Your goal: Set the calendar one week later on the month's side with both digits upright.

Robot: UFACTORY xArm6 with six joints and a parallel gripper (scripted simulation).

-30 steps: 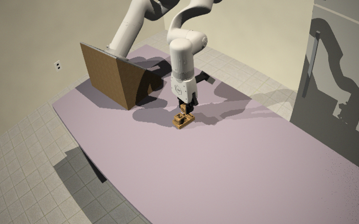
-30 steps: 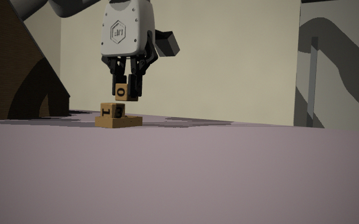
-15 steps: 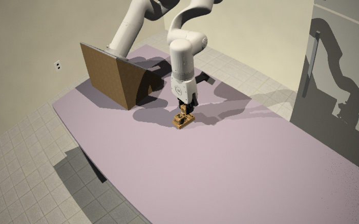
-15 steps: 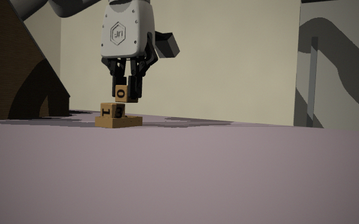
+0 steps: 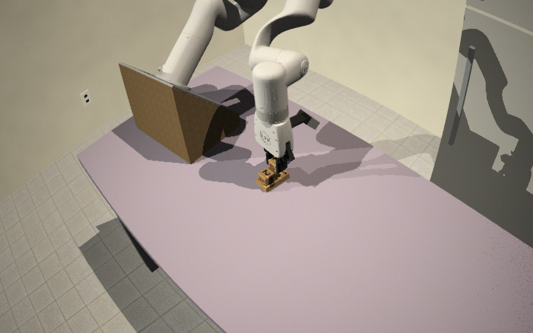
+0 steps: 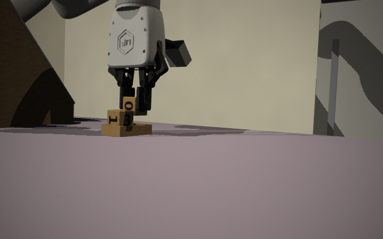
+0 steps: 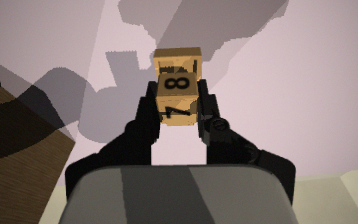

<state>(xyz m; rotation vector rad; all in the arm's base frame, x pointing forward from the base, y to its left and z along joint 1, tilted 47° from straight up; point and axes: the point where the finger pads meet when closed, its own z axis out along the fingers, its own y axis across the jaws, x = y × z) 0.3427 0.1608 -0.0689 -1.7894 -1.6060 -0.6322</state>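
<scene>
Right now the wooden calendar tray is 20 mm to the right of my hand and 50 mm below it. Round my hand: cube: 30 mm to the right, 40 mm below.
</scene>
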